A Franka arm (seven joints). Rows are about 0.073 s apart.
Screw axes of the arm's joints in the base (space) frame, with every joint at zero. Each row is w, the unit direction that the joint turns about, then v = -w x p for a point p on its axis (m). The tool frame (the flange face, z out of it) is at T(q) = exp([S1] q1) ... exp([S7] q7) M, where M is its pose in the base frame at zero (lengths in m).
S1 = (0, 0, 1, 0, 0, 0)
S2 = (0, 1, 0, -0.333, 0, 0)
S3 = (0, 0, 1, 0, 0, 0)
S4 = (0, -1, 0, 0.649, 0, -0.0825)
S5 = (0, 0, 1, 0, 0, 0)
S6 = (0, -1, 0, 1.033, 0, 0)
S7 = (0, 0, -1, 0, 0.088, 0)
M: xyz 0.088 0 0.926 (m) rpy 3.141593 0 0 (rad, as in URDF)
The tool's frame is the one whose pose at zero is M.
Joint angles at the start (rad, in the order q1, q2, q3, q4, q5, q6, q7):
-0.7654, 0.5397, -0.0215, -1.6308, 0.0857, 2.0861, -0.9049
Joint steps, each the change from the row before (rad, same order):
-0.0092, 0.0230, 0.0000, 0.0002, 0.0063, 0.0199, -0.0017
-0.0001, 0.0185, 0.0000, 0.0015, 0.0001, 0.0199, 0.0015
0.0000, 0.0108, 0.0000, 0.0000, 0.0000, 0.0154, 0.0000
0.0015, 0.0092, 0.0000, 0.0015, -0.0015, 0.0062, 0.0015
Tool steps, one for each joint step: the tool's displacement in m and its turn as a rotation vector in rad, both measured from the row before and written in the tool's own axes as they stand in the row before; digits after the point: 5 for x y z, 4 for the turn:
-0.00366, 0.00650, 0.01331, 0.0047, 0.0024, 0.0121
0.00094, 0.00259, 0.01010, -0.0030, 0.0010, 0.0028
0.00060, 0.00158, 0.00599, -0.0041, 0.0023, 0.0007
0.00101, 0.00032, 0.00511, 0.0000, -0.0025, -0.0003

